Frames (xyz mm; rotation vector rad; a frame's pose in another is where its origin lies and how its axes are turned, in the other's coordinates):
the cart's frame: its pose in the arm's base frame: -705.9 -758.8 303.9 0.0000 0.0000 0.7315
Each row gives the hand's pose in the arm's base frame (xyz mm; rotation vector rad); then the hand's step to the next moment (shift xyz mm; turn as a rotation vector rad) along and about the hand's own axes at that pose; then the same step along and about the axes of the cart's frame.
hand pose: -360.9 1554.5 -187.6 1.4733 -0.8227 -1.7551
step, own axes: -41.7 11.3 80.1 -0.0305 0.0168 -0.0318
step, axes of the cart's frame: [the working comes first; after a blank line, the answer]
step, axes of the arm's base frame: -73.0 31.1 44.5 0.0367 0.0147 0.0256

-33.6 71.9 44.5 0.0372 -0.0136 0.0256
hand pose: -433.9 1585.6 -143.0 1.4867 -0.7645 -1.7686
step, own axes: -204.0 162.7 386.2 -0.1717 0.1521 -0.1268
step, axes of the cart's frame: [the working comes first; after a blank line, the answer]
step, axes of the arm's base frame: -337.6 71.7 313.2 0.1632 0.0494 0.1991

-203.4 278.9 313.2 0.1544 -0.0722 0.1991
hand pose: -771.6 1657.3 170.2 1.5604 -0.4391 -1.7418
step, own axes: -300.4 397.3 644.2 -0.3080 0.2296 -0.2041
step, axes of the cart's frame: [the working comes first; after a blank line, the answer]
step, axes of the arm's base frame: -502.4 -191.3 611.6 0.2575 0.1122 0.3321

-501.7 193.3 611.6 0.2666 -0.0885 0.3321
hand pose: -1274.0 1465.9 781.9 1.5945 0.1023 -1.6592
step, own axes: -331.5 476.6 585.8 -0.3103 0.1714 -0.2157
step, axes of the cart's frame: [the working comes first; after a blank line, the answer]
step, axes of the arm's base frame: -231.8 -489.4 622.0 0.2323 0.1587 0.3050

-499.4 -209.4 622.0 0.2789 -0.0371 0.3050
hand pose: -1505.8 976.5 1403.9 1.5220 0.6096 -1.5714
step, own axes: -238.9 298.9 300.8 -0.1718 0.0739 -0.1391
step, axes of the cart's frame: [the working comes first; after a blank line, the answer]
step, axes of the arm's base frame: 56.4 -347.5 336.1 0.1223 0.1150 0.1617

-190.1 -296.3 336.1 0.1678 0.0039 0.1617
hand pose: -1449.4 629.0 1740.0 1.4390 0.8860 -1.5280
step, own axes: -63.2 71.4 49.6 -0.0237 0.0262 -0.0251
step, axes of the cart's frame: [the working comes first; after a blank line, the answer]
step, axes of the arm's base frame: 44.8 -67.1 71.0 0.0339 0.0148 0.0226

-11.5 -79.9 71.0 0.0351 -0.0116 0.0226
